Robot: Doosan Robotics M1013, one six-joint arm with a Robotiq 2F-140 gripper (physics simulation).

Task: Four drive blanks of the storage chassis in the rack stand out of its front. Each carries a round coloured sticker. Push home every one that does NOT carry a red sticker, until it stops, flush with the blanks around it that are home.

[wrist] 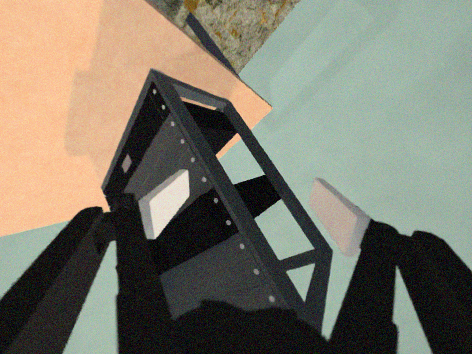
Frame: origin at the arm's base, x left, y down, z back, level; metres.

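Where they show: gripper, fingertip midpoint: (pixel 248 186).
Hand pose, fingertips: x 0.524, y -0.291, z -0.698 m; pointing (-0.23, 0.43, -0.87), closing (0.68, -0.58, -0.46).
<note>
After its pixels a point has its place.
My gripper (pixel 248 186) @(x 0.524, y -0.291, z -0.698 m) is open, with its two pale pads wide apart and nothing between them but the view of the rack beyond. The rack (pixel 223 186) @(x 0.436, y -0.252, z -0.783 m) is a dark frame with a row of pale dots along one post, and it runs slanted from the upper left to the lower right. Black and dark grey units sit in it. I cannot tell which is the storage chassis. No drive blank or coloured sticker can be made out. The left finger and the black shape at the bottom hide part of the rack.
A peach-coloured surface (pixel 40 125) @(x 0.222, y 0.055, z -0.633 m) lies at the upper left, a pale green surface (pixel 375 125) at the right. A mottled stone-like patch (pixel 245 25) shows at the top, with a dark bar (pixel 210 44) at its edge. Shadows fall on the peach and green surfaces.
</note>
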